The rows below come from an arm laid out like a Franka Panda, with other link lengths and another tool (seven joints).
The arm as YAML. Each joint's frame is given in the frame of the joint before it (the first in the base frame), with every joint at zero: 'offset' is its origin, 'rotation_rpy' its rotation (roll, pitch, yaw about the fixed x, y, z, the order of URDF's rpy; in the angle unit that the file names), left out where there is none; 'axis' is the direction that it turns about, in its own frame. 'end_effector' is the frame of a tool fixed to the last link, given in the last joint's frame.
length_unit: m
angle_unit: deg
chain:
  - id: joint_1
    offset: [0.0, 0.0, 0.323]
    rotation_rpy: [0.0, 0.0, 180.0]
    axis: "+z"
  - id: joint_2
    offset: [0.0, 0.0, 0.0]
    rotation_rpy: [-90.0, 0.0, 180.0]
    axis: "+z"
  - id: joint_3
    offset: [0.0, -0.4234, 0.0]
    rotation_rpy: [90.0, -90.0, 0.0]
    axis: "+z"
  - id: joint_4
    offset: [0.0, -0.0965, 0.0]
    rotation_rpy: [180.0, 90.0, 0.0]
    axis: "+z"
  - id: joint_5
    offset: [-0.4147, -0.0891, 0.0]
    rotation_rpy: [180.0, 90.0, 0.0]
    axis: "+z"
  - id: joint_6
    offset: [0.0, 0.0, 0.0]
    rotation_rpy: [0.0, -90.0, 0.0]
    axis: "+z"
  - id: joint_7
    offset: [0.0, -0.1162, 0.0]
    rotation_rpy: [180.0, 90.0, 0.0]
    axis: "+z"
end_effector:
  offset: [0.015, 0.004, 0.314]
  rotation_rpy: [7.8, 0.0, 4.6]
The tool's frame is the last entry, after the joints.
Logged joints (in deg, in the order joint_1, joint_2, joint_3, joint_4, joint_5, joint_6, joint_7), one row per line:
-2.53 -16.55 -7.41 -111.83 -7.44 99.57 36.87
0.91 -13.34 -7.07 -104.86 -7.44 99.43 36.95
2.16 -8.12 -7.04 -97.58 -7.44 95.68 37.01
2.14 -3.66 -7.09 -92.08 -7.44 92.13 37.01
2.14 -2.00 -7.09 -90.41 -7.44 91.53 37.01
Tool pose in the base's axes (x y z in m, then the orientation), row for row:
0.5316 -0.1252 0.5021 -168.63 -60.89 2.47
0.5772 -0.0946 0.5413 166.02 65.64 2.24
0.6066 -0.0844 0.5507 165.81 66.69 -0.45
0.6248 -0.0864 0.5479 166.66 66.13 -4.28
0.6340 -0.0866 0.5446 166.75 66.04 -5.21
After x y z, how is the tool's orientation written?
As a rotation vector, in degrees.
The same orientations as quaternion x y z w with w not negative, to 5 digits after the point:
-0.94045 -0.33959 0.01378 0.00608
0.92980 0.36762 0.01255 0.01275
0.92771 0.37313 -0.00252 0.01117
0.92922 0.36871 -0.02386 0.00566
0.92934 0.36806 -0.02904 0.00500

